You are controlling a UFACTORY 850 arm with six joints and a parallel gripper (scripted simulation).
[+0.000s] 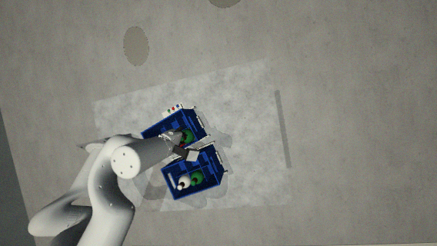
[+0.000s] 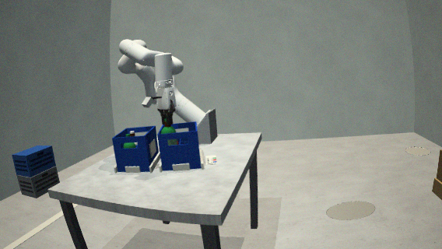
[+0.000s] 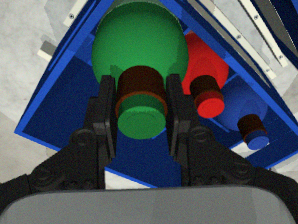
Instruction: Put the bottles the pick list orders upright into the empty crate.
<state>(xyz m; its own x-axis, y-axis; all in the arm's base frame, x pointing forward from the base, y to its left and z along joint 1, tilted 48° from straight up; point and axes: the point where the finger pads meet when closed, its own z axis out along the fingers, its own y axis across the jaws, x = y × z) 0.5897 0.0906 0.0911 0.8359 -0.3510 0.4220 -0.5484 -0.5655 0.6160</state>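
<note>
Now: hand 70 mm above the green-label bottle. The rest, counted from my hand: red-label bottle 140 mm below, 90 mm behind, 20 mm to the right; then blue-label bottle 170 mm behind, 140 mm below, 50 mm to the right; then pick list 230 mm below, 160 mm to the left, 130 mm behind.
</note>
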